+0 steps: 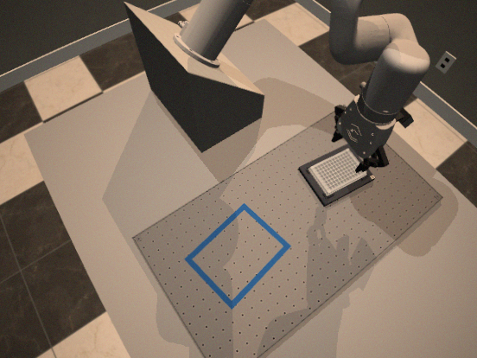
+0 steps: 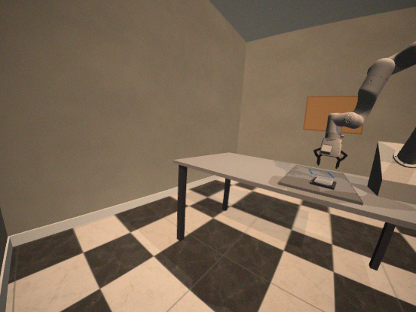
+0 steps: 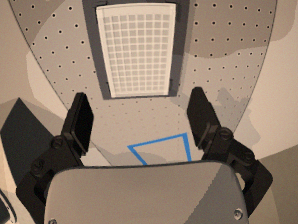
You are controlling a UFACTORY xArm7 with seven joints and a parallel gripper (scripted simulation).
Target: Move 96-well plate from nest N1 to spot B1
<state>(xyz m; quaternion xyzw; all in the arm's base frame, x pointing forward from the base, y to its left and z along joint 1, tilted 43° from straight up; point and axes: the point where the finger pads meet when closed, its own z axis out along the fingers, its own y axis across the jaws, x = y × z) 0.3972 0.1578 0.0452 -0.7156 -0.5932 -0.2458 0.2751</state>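
The white 96-well plate is 9 cm below my hand. Also, from my hand: plate nest 11 cm below.
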